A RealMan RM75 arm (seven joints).
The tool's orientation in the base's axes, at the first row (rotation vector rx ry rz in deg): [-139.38 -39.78 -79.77]
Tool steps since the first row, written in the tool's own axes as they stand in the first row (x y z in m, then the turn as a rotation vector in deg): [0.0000 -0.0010 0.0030 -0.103 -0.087 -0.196]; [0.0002 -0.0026 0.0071 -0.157 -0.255 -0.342]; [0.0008 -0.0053 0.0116 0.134 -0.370 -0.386]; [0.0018 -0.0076 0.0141 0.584 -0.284 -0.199]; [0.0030 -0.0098 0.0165 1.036 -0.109 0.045]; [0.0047 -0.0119 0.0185 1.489 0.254 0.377]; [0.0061 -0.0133 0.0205 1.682 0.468 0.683]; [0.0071 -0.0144 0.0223 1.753 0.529 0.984]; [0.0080 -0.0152 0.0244 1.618 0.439 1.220]
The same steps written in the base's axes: [0.0017 0.0022 -0.0015 -0.234 -0.040 0.010]; [0.0040 0.0054 -0.0035 -0.453 0.024 0.035]; [0.0062 0.0099 -0.0053 -0.420 0.183 0.306]; [0.0072 0.0132 -0.0058 -0.044 0.317 0.599]; [0.0084 0.0165 -0.0060 0.421 0.400 0.866]; [0.0095 0.0196 -0.0056 1.049 0.362 1.092]; [0.0109 0.0221 -0.0054 1.469 0.367 1.105]; [0.0120 0.0241 -0.0055 1.754 0.467 1.014]; [0.0136 0.0259 -0.0058 1.823 0.611 0.776]
